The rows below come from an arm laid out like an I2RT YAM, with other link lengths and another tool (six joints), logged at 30 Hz.
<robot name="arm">
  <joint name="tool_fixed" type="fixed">
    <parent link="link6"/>
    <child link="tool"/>
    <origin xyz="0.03 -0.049 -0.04" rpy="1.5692 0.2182 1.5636"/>
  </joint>
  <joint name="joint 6" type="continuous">
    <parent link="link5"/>
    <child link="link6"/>
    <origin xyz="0.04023 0 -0.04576" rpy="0 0 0"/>
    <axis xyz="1 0 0"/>
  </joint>
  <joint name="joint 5" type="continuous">
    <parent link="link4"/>
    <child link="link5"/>
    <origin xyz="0.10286 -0.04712 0.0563" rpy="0 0 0"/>
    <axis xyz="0 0 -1"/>
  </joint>
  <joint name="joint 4" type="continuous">
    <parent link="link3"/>
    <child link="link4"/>
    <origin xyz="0.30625 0.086 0.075" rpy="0 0 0"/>
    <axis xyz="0 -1 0"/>
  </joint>
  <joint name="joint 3" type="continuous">
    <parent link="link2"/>
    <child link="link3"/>
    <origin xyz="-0.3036 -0.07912 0" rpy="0 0 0"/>
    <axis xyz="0 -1 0"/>
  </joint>
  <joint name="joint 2" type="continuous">
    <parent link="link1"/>
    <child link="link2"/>
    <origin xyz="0.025 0.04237 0.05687" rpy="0 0 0"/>
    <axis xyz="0 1 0"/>
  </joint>
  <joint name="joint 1" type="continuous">
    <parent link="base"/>
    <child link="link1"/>
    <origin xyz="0 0 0.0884" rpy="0 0 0"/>
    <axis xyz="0 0 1"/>
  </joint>
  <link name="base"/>
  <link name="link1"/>
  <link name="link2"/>
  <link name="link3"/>
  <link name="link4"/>
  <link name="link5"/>
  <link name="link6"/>
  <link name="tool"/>
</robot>
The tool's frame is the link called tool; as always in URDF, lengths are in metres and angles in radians. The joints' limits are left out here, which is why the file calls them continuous.
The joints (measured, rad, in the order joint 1, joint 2, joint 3, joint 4, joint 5, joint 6), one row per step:
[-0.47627 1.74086 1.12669 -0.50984 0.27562 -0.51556]
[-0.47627 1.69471 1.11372 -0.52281 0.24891 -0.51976]
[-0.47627 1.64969 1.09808 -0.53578 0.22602 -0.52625]
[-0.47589 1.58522 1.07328 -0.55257 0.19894 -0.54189]
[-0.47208 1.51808 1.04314 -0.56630 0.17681 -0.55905]
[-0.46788 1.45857 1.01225 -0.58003 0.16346 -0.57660]
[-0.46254 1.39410 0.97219 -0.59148 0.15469 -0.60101]
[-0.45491 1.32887 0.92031 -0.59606 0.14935 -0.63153]
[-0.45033 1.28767 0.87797 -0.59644 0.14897 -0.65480]
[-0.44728 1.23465 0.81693 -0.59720 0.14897 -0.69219]
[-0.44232 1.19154 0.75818 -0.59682 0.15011 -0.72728]
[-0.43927 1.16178 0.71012 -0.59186 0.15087 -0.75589]
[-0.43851 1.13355 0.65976 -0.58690 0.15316 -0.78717]
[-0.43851 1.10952 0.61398 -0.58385 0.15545 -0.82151]
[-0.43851 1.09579 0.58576 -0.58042 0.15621 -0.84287]
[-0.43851 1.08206 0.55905 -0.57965 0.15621 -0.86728]
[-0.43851 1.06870 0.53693 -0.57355 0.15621 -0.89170]
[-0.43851 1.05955 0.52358 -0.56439 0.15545 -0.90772]
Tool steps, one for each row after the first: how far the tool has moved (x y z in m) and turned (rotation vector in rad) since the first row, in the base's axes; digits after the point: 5 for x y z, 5 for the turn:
[-0.00493 0.00405 0.01148 0.01095 -0.02716 0.01542]
[-0.01079 0.00838 0.02144 0.01970 -0.04838 0.03150]
[-0.01981 0.01473 0.03476 0.02571 -0.07320 0.05830]
[-0.02946 0.02269 0.04667 0.02665 -0.09566 0.08799]
[-0.03934 0.03029 0.05499 0.02432 -0.10700 0.11417]
[-0.05087 0.03876 0.06115 0.01696 -0.11196 0.14514]
[-0.06308 0.04811 0.06270 0.00692 -0.10941 0.18178]
[-0.07208 0.05423 0.05973 0.00054 -0.09887 0.20638]
[-0.08490 0.06152 0.05276 -0.00699 -0.07635 0.24124]
[-0.09594 0.06854 0.04310 -0.01082 -0.04892 0.27555]
[-0.10412 0.07352 0.03367 -0.01314 -0.02602 0.30279]
[-0.11302 0.07799 0.02282 -0.01500 0.00175 0.32949]
[-0.12103 0.08187 0.01238 -0.01651 0.03183 0.35835]
[-0.12569 0.08423 0.00570 -0.01707 0.04961 0.37675]
[-0.13019 0.08662 -0.00064 -0.01714 0.06901 0.39831]
[-0.13308 0.08831 -0.00483 -0.02281 0.08061 0.41971]
[-0.13408 0.08906 -0.00661 -0.03009 0.08243 0.43390]

